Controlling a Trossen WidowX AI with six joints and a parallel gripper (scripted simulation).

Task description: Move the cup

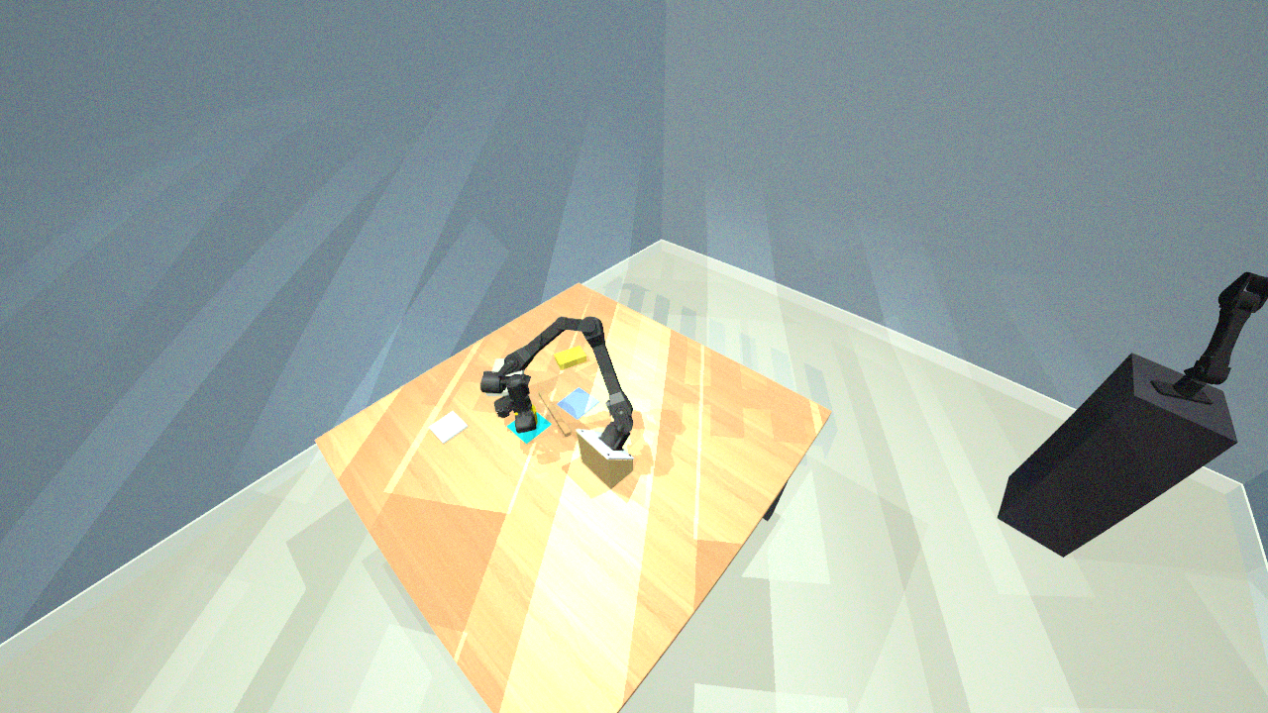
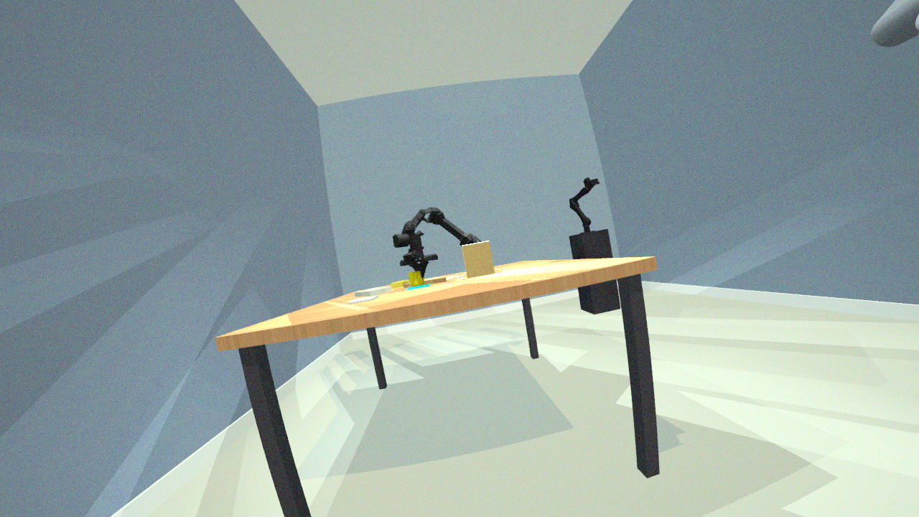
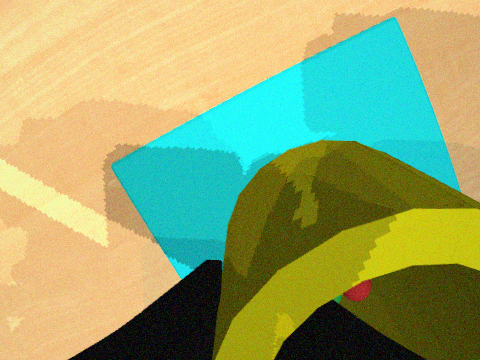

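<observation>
Now: gripper tip 30 mm to the left of the red marble, 30 mm short of it and 20 mm above it. The rest, counted from my gripper tip: yellow cup (20 mm ahead, 10 mm to the right); green marble (30 mm to the right, 20 mm below, 20 mm ahead); cyan pad (50 mm below, 30 mm ahead, 10 mm to the right).
</observation>
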